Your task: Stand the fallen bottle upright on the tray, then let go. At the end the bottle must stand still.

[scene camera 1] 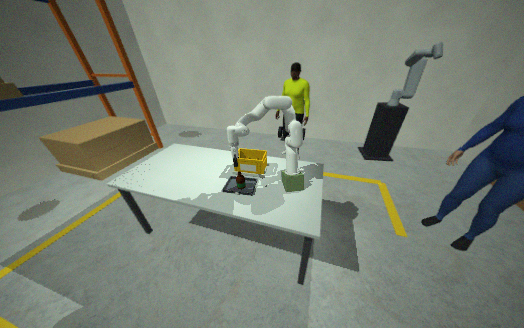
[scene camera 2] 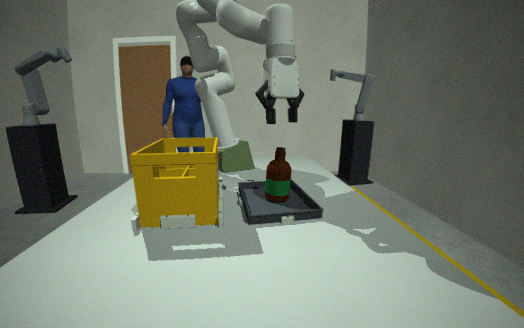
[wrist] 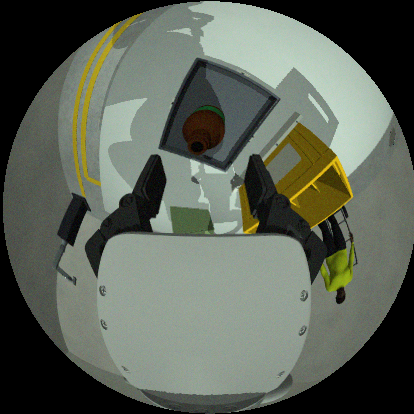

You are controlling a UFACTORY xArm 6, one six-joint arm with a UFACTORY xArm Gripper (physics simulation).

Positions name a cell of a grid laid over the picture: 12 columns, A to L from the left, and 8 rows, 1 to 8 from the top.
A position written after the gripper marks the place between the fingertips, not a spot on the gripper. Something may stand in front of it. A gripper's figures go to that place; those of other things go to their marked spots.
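The gripper (wrist: F4) is 11 cm from the lens. A yellow crate (wrist: I4) is 27 cm from the lens and a dark tray (wrist: H3) 33 cm from the lens; the marked spots on the yellow crate and the dark tray are 18 cm apart.
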